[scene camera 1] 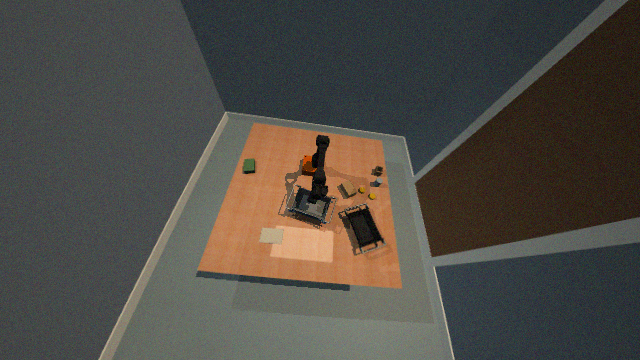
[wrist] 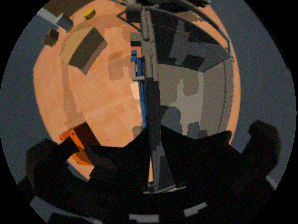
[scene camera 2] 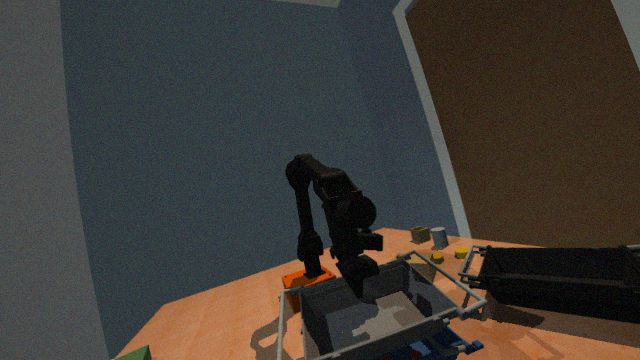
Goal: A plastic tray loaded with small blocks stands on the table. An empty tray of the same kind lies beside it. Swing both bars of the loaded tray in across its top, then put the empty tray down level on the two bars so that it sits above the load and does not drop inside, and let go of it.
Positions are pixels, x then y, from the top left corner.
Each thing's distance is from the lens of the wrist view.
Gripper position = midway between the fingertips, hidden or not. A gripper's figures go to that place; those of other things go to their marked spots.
gripper [wrist: 154,128]: 0.10 m
grey tray [wrist: 188,75]: 0.14 m
